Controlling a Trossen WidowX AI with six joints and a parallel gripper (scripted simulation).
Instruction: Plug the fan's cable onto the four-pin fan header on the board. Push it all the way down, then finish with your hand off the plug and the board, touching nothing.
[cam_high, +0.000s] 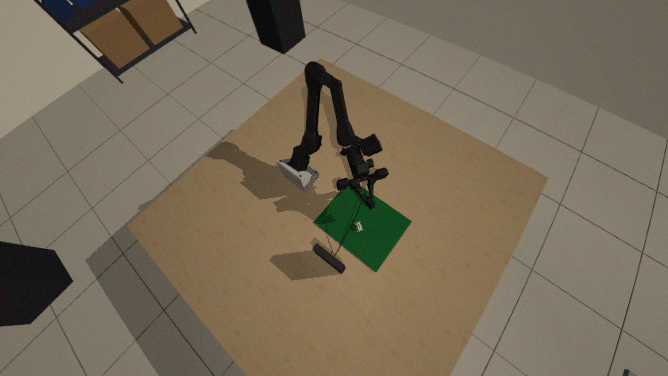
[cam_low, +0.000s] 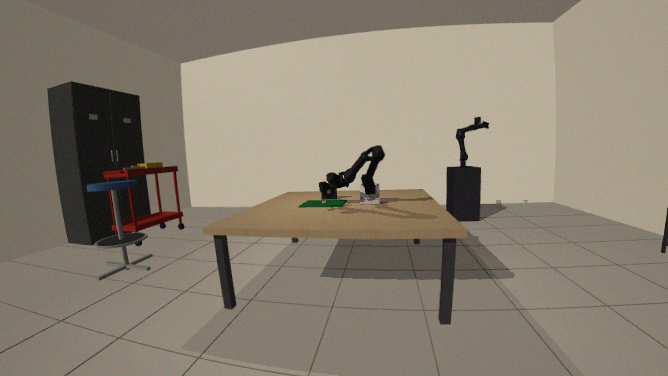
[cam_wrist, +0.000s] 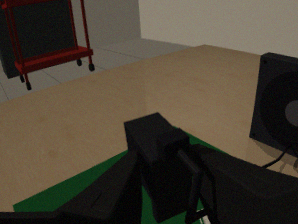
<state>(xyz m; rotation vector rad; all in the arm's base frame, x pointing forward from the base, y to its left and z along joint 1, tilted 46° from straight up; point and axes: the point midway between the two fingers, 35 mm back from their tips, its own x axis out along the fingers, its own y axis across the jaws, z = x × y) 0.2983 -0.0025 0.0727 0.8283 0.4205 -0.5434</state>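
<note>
My gripper tip is 140 mm above the green board, 40 mm to the left of it and 10 mm short of it. The rest, counted from my gripper tip: black fan (230 mm to the right, 70 mm below); black fan plug (10 mm below); white four-pin header (130 mm below, 70 mm to the right, 10 mm ahead).
</note>
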